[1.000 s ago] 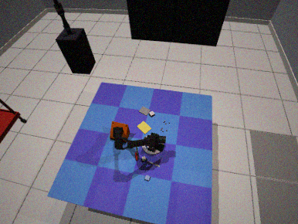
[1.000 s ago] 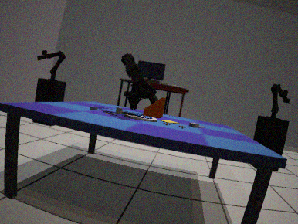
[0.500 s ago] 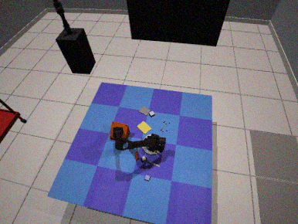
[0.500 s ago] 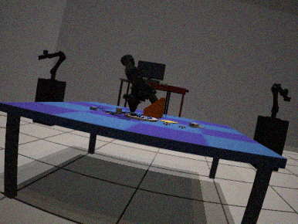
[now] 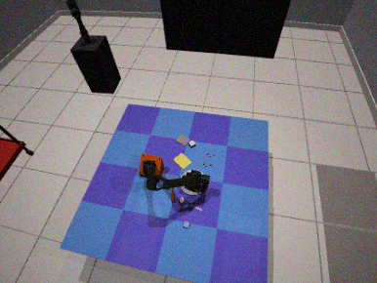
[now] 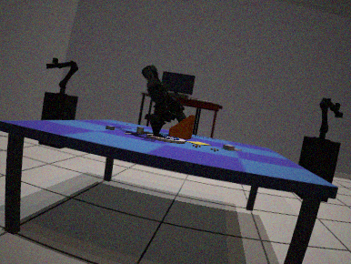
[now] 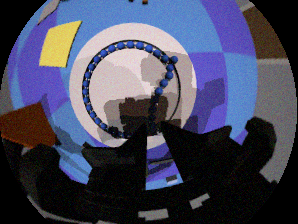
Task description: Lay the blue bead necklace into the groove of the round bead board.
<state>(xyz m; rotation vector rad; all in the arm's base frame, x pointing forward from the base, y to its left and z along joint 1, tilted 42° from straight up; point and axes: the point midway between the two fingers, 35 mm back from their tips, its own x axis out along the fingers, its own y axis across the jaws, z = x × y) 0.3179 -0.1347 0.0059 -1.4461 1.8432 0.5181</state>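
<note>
My gripper tip is 50 mm to the right of the round white bead board, 10 mm past it and 10 mm above it. Also, from my gripper tip: red-handled tool: 140 mm behind, 60 mm to the right, 10 mm below; yellow card: 220 mm to the left, 120 mm behind, 10 mm below; thin pale stick: 130 mm to the right, 20 mm ahead, 10 mm below.
</note>
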